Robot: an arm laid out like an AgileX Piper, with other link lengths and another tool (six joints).
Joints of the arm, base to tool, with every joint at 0 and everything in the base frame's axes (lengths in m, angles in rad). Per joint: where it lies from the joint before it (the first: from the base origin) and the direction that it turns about. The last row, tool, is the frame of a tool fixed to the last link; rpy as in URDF.
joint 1: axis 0 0 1 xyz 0 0 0.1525
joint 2: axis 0 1 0 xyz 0 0 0
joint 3: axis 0 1 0 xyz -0.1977 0 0.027
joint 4: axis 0.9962 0 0.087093 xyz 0.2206 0 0.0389
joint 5: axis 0 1 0 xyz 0 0 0
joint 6: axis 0.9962 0 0.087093 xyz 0.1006 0 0.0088
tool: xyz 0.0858 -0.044 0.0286 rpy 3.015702 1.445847 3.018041
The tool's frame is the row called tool.
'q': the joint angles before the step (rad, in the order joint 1, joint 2, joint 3, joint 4, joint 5, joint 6). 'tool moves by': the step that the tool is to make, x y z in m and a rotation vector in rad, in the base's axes. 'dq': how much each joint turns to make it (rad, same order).
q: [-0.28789, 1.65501, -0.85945, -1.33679, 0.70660, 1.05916]
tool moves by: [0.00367, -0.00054, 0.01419, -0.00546, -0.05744, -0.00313]
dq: [0.00001, -0.03154, -0.01630, 0.00174, -0.00648, 0.01157]
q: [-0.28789, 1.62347, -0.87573, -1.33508, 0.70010, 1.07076]
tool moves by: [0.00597, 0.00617, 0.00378, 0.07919, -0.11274, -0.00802]
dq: [0.00068, -0.03605, -0.01219, 0.06536, -0.06500, 0.03386]
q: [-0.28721, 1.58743, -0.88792, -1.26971, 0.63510, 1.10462]
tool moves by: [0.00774, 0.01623, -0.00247, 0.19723, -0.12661, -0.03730]
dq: [0.00490, -0.04157, -0.05588, 0.30664, -0.06229, -0.11400]
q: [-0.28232, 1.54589, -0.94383, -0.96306, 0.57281, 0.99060]
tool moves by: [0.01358, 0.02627, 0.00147, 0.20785, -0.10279, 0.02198]
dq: [0.00227, -0.04964, -0.05357, 0.40494, -0.03798, -0.24568]
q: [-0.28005, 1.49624, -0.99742, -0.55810, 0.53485, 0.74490]
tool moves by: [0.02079, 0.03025, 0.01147, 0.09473, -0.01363, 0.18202]
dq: [0.00159, -0.03545, -0.05907, 0.39895, 0.02996, -0.43734]
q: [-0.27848, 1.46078, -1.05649, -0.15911, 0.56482, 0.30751]
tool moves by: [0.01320, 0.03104, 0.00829, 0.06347, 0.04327, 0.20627]
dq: [-0.00001, -0.00331, -0.07933, 0.28476, 0.13985, -0.36247]
